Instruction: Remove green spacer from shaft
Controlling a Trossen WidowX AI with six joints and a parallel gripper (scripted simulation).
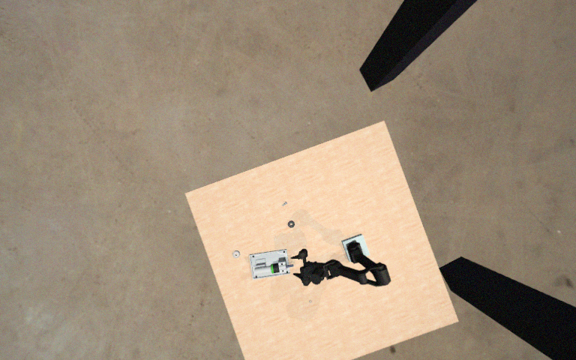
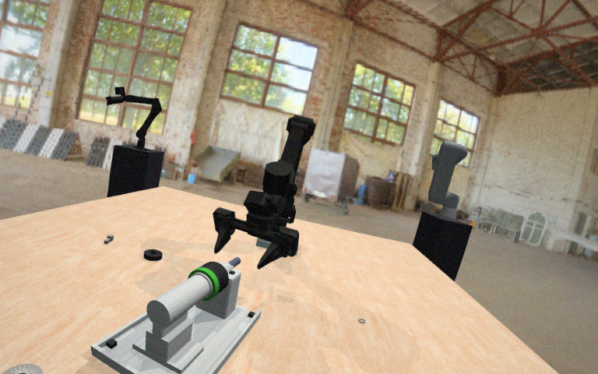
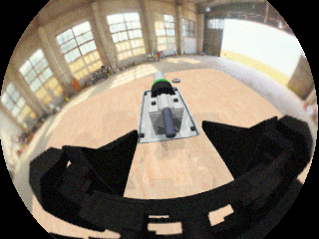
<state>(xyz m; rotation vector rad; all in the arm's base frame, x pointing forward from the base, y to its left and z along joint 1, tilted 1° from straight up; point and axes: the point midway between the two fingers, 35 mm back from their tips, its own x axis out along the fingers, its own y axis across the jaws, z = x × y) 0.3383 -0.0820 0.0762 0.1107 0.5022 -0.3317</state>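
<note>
Right now the green spacer is 110 mm ahead of my gripper tip and 40 mm to the right of it. From my gripper tip the other things lie so: grey toothed disc: 280 mm ahead, 190 mm to the right, 80 mm below; then black washer: 100 mm behind, 200 mm to the right, 80 mm below; then grey fixture: 130 mm ahead, 50 mm to the right, 30 mm below.
</note>
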